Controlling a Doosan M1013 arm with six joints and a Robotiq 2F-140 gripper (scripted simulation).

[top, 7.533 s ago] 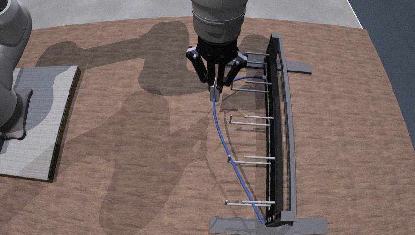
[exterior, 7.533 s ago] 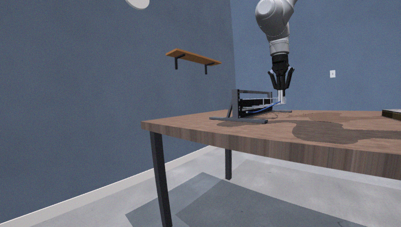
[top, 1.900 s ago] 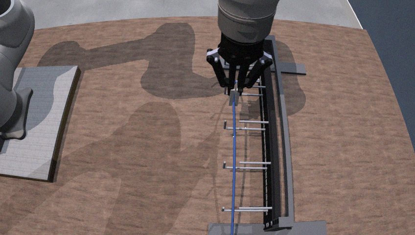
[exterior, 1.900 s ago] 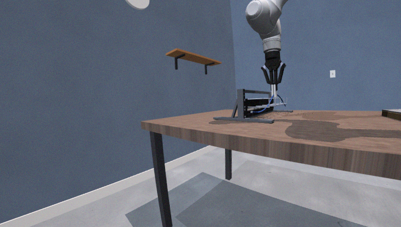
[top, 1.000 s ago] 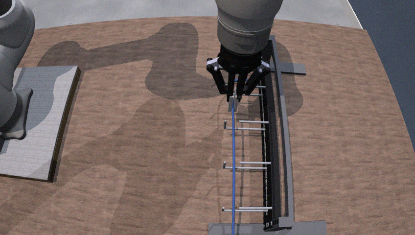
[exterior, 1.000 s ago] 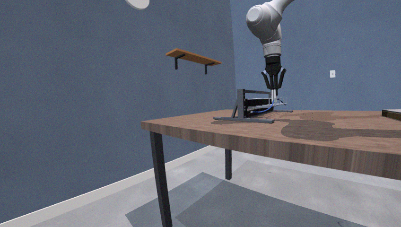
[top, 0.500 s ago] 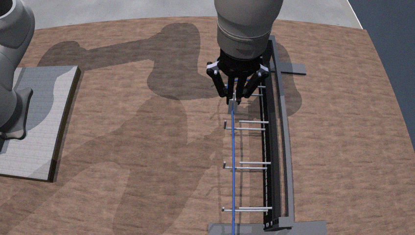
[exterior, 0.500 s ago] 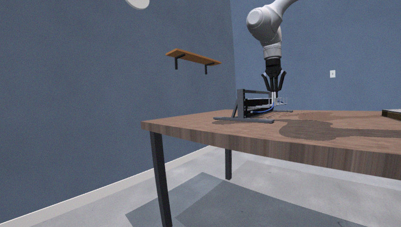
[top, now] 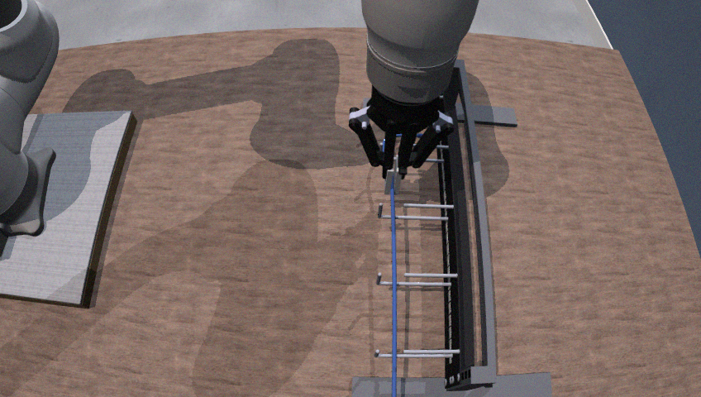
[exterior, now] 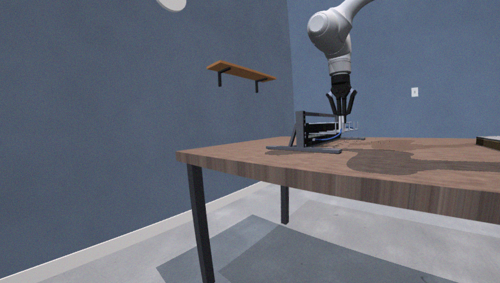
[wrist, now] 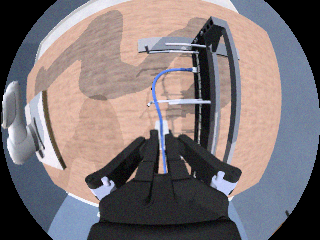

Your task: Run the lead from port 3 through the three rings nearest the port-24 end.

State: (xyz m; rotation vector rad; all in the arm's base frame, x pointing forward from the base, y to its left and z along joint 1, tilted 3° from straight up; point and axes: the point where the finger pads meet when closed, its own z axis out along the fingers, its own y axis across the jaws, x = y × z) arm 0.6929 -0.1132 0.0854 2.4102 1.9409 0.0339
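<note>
My hand is 90 mm short of the rack, 70 mm to the left of it and 20 mm above it.
</note>
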